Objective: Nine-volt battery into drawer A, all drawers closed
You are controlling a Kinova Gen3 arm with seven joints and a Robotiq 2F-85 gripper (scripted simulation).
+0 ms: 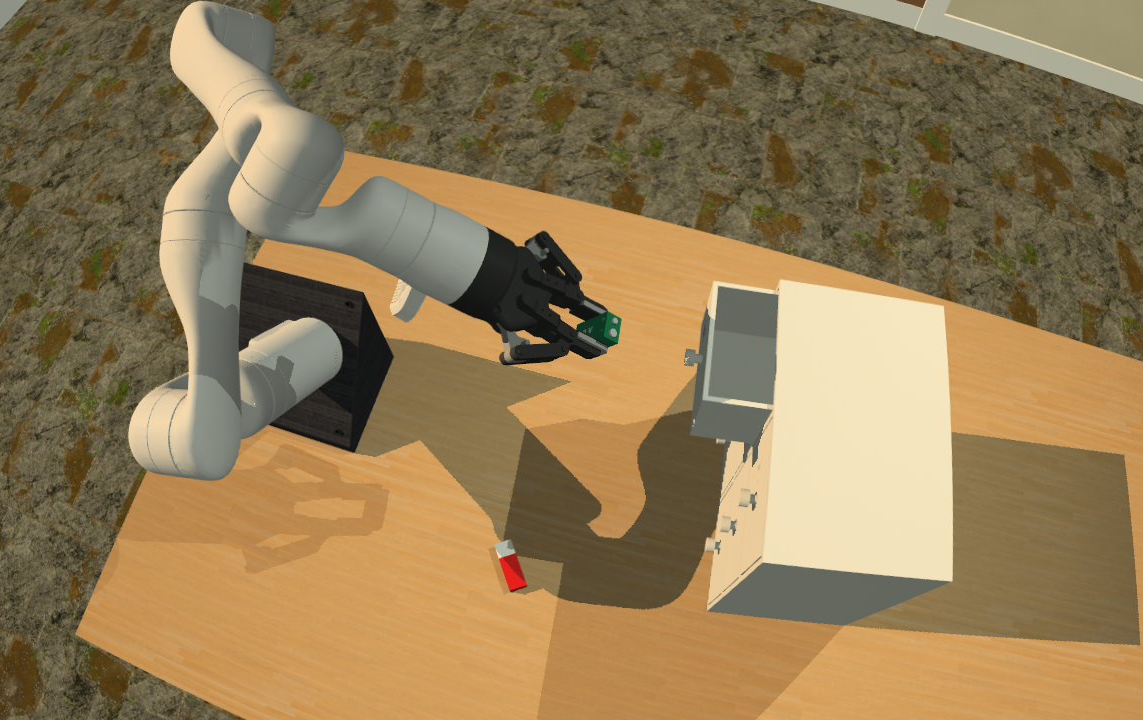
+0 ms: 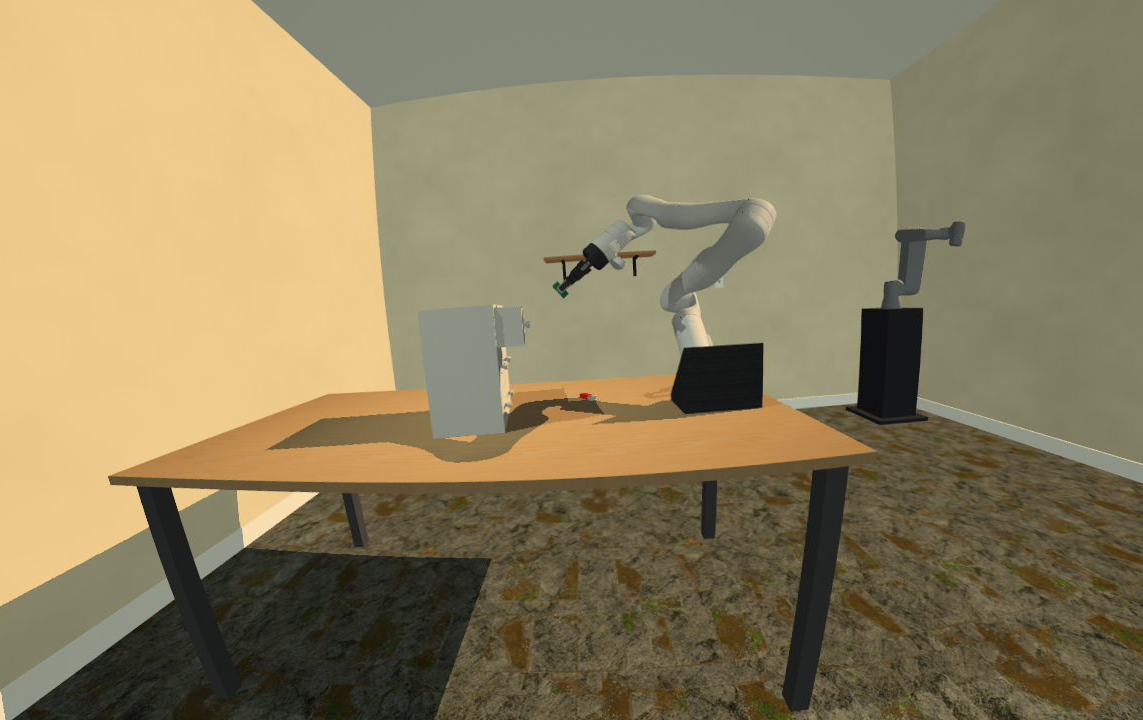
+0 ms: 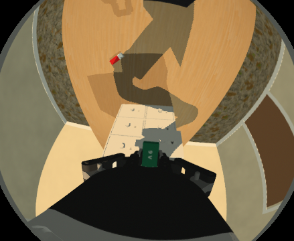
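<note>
Now: hand 190 mm short of the drawer, 70 mm to the right of it and 120 mm above it. Round my hand: green nine-volt battery (10 mm ahead).
</note>
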